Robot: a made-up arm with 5 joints. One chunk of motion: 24 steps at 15 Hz.
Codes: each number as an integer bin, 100 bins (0 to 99) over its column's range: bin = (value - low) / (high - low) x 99, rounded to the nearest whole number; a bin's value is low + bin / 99 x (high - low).
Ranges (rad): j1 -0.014..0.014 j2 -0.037..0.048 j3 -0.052..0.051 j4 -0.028..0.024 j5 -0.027..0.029
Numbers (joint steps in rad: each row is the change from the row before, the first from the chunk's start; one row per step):
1: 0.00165 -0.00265 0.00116 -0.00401 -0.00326
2: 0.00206 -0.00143 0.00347 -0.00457 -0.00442
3: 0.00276 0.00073 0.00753 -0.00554 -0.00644
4: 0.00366 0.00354 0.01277 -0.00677 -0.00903
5: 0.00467 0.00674 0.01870 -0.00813 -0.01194
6: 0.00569 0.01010 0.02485 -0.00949 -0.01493
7: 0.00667 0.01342 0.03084 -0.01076 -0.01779
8: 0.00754 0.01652 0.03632 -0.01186 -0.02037
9: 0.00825 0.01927 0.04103 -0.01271 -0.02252
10: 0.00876 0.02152 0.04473 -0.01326 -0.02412
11: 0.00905 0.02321 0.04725 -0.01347 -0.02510
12: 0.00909 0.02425 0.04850 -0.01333 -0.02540
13: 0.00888 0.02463 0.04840 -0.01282 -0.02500
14: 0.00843 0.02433 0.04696 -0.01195 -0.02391
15: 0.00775 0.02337 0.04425 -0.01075 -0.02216
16: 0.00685 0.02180 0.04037 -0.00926 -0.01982
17: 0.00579 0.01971 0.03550 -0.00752 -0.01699
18: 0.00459 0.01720 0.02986 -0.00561 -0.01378
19: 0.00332 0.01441 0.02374 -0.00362 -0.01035
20: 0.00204 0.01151 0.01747 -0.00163 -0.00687
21: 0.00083 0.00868 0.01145 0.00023 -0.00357
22: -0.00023 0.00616 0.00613 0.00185 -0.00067
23: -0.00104 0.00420 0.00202 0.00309 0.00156
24: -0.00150 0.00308 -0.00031 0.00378 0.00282
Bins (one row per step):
1: 55 40 51 46 42
2: 57 41 53 45 40
3: 59 44 57 43 36
4: 62 47 62 40 32
5: 66 51 68 38 27
6: 70 55 74 35 21
7: 73 59 80 33 16
8: 76 62 85 31 12
9: 79 66 89 29 8
10: 80 68 93 28 5
11: 81 70 95 28 3
12: 82 71 97 28 3
13: 81 72 97 29 4
14: 79 71 95 31 5
15: 77 70 93 33 9
16: 74 68 89 36 13
17: 70 66 84 39 18
18: 66 63 79 43 23
19: 61 60 73 46 29
20: 57 56 67 50 36
21: 52 53 61 54 41
22: 49 50 56 57 47
23: 46 48 52 59 50
24: 44 47 50 61 53

